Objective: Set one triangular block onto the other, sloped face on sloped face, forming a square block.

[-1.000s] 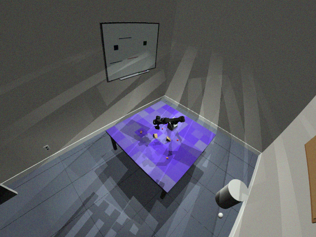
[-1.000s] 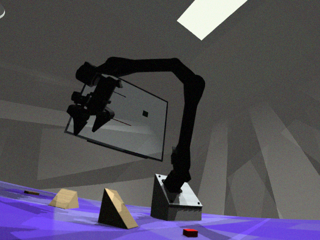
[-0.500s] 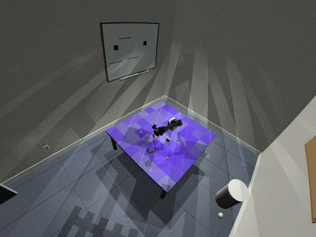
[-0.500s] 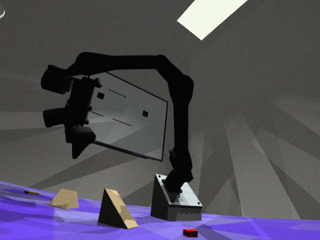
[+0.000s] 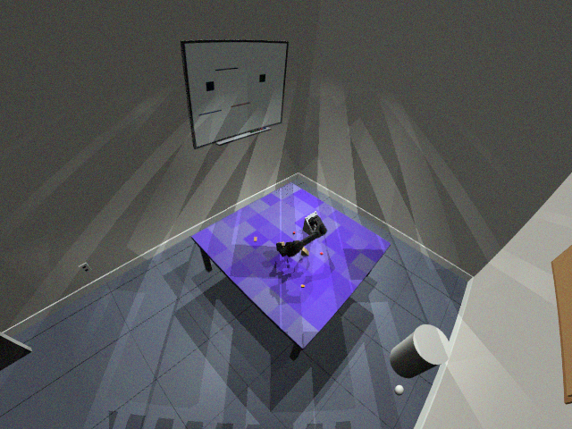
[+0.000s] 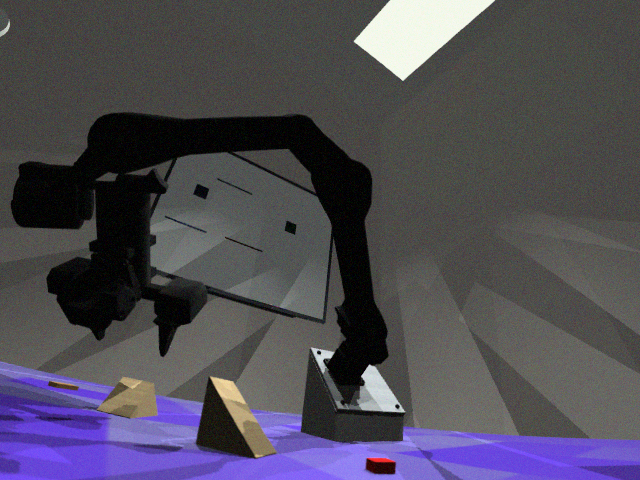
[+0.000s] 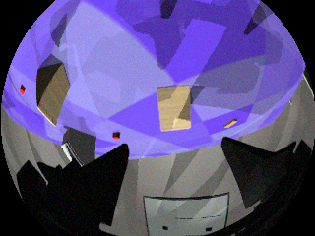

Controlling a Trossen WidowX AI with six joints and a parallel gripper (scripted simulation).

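Right now my gripper tip is 30 mm past the triangular block, 60 mm to the left of it and 60 mm above it.
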